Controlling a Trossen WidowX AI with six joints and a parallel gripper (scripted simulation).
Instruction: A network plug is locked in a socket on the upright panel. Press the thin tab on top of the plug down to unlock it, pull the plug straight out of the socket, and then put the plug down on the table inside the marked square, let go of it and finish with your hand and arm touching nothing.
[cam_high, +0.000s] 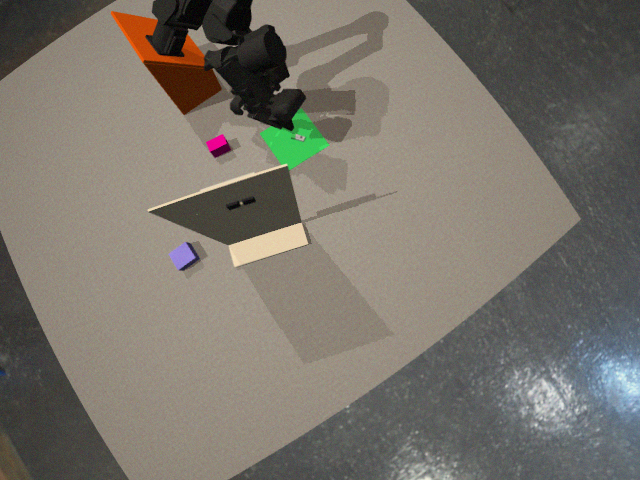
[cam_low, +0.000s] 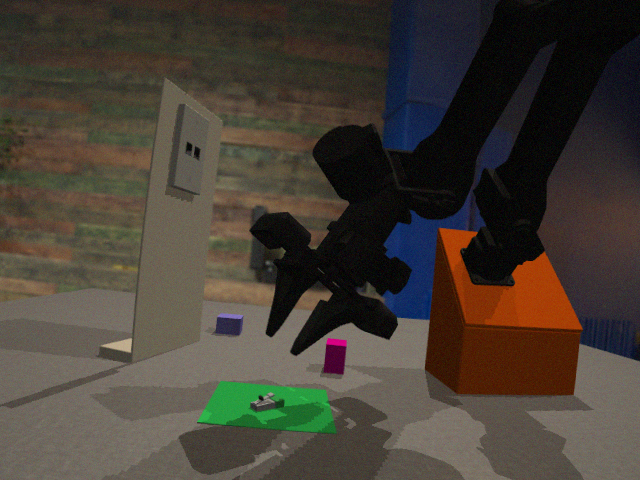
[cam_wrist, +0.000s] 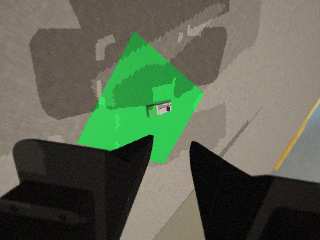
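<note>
The green network plug is 1 cm ahead of my gripper tip, 2 cm to the left of it and 5 cm below it. The rest, counted from my gripper tip: upright panel (16 cm ahead, 17 cm to the right, 11 cm above); green marked square (1 cm ahead, 1 cm to the left, 6 cm below).
</note>
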